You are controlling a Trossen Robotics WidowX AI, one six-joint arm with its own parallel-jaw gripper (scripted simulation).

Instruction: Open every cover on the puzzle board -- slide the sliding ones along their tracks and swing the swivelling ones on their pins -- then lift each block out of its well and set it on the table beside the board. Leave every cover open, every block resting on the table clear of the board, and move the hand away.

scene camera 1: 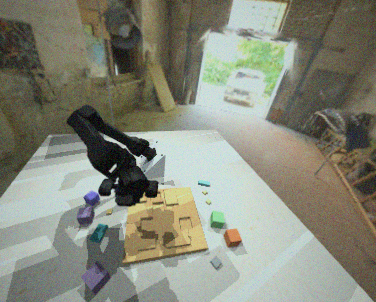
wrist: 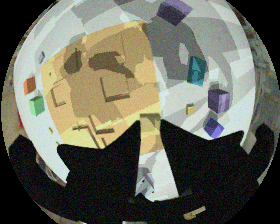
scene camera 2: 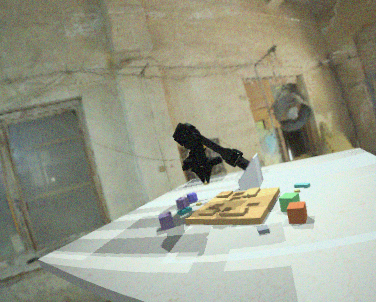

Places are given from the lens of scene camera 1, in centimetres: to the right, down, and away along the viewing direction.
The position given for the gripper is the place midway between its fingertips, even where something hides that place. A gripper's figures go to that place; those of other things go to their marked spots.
gripper [scene camera 1: 132, 202]: -21, 19, 56
tan wooden puzzle board [scene camera 1: 152, 215]: -15, 27, 63
